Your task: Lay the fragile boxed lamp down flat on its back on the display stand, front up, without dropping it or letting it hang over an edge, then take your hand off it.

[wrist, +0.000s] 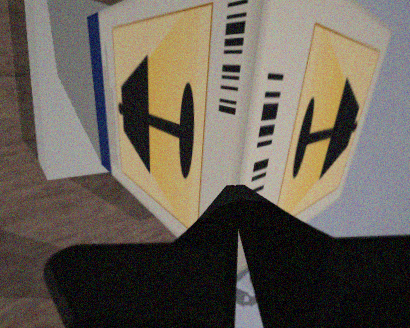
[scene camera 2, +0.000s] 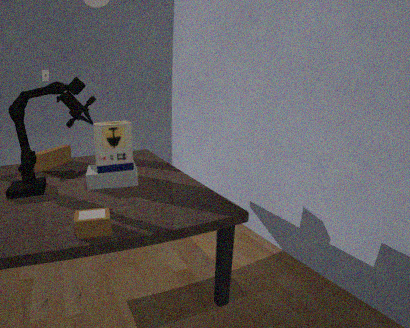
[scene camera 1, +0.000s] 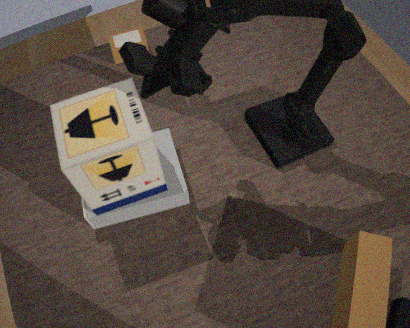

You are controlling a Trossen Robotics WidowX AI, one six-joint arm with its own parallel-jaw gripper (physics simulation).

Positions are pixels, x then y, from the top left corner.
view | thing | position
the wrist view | my gripper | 235, 194
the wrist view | boxed lamp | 186, 104
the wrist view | display stand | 67, 137
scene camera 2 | display stand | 128, 178
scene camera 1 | my gripper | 142, 97
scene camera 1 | boxed lamp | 106, 148
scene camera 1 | display stand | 177, 195
